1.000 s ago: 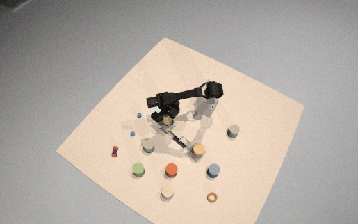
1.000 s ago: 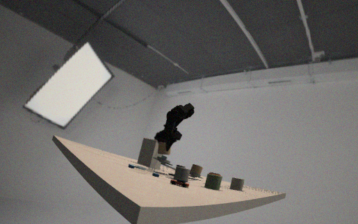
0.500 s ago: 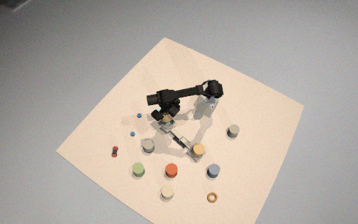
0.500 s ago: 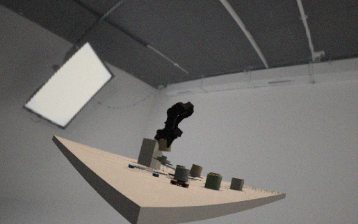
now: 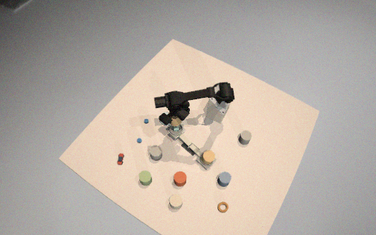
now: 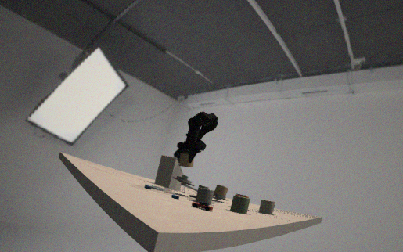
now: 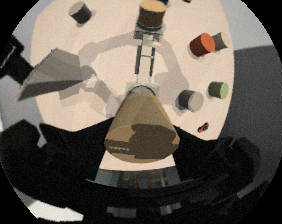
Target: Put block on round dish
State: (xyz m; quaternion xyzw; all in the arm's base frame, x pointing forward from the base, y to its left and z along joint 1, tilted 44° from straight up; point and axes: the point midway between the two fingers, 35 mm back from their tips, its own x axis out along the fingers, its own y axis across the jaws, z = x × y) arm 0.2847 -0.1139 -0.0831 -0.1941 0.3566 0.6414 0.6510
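The tan cup lies 2 cm to the right of my gripper tip and 1 cm above it. Round my gripper tip: pale blue round dish: 17 cm below, 10 cm to the right, 7 cm behind; then balance beam: 13 cm to the left, 13 cm below, 3 cm ahead; then balance: 15 cm below, 13 cm to the left, 4 cm ahead.
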